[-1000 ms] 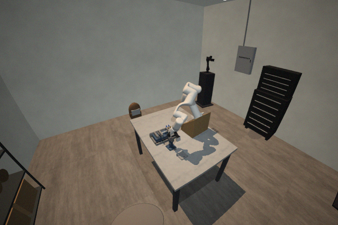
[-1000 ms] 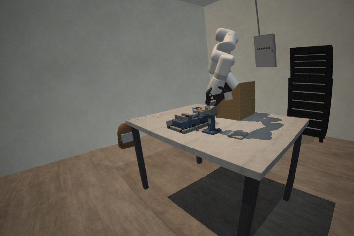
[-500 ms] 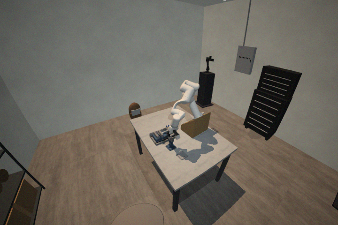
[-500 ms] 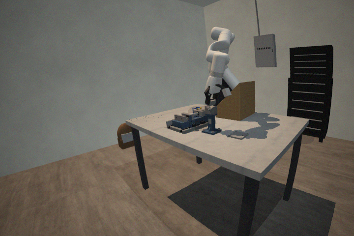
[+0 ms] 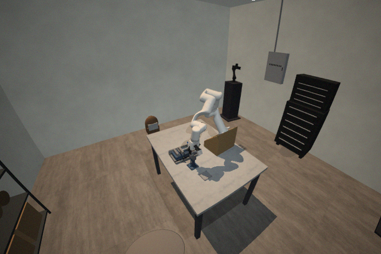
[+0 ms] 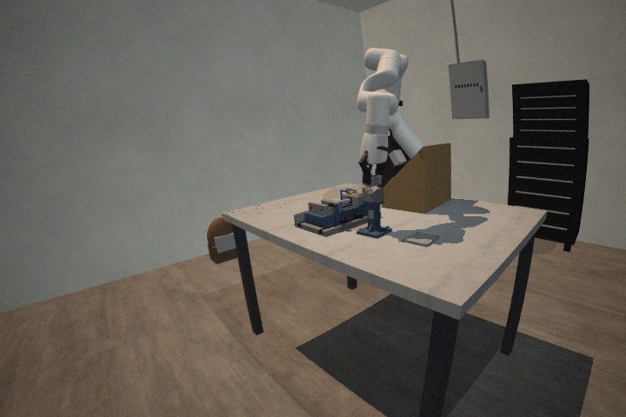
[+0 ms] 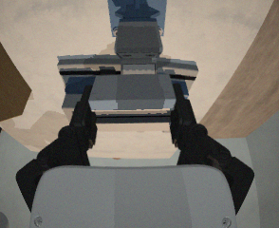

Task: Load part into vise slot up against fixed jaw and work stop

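My hand is right at the part. Also, from my hand: moving jaw: 5 cm ahead, 19 cm to the right, 12 cm below; then air cylinder rod: 20 cm to the right, 12 cm below; then work stop: 8 cm ahead, 14 cm to the right, 10 cm below.
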